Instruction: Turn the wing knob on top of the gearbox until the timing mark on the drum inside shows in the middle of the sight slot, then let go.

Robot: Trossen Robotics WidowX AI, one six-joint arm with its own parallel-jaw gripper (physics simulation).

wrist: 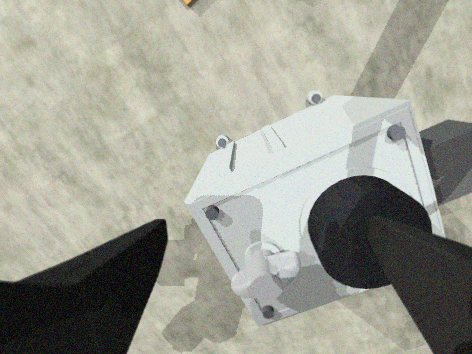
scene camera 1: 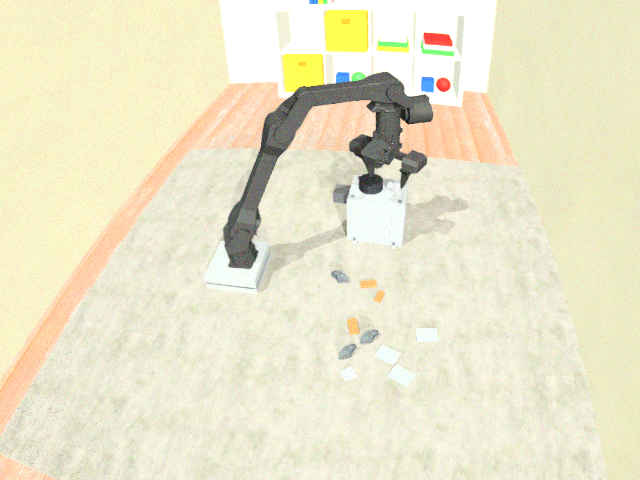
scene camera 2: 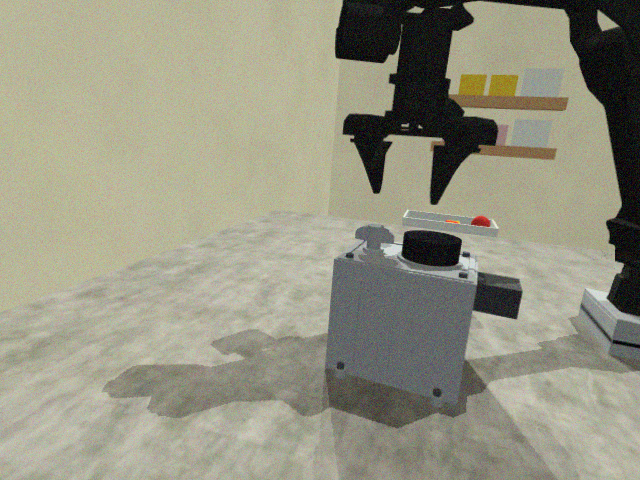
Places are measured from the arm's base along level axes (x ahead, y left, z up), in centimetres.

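Pixels of known places: gripper, fingertip midpoint: (wrist: 267,228) (scene camera 1: 386,182) (scene camera 2: 403,198); arm's base at its link origin: (scene camera 1: 243,259) (scene camera 2: 638,310).
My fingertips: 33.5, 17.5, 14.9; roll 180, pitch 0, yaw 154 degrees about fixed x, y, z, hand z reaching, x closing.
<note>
Ahead of a thing's pixels: the offset from my fingertips to its top centre, as dx, dy, dz. "spot": to the spot under its first point.
The pale grey gearbox {-4.6, +5.4, -2.5} (scene camera 1: 376,219) (scene camera 2: 400,320) (wrist: 300,150) stands upright on the mat. Its pale wing knob {+2.2, +5.2, -2.5} (scene camera 1: 391,186) (scene camera 2: 374,236) (wrist: 257,277) is on top, beside a wide black round cap {spot: -4.4, +3.2, -3.3} (scene camera 1: 370,184) (scene camera 2: 431,248) (wrist: 345,225). My gripper (scene camera 1: 387,181) (scene camera 2: 406,197) (wrist: 267,228) is open and empty, pointing down above the gearbox top. In the wrist view, the knob shows between the fingers and lower in the picture, and the right finger overlaps the cap. The front face shows narrow grooves; I cannot make out the sight slot or timing mark.
A dark block {spot: -12.3, +3.3, -7.4} (scene camera 1: 340,194) (scene camera 2: 497,295) (wrist: 452,155) sticks out from the gearbox side. Orange dominoes {-1.9, -16.3, -19.1} (scene camera 1: 368,284), dark winged pieces {-9.1, -16.0, -16.9} (scene camera 1: 339,276) and pale tiles {+13.6, -29.8, -19.4} (scene camera 1: 427,334) lie on the mat. A white tray (scene camera 2: 410,222) with a red ball (scene camera 2: 480,221) is behind the gearbox.
</note>
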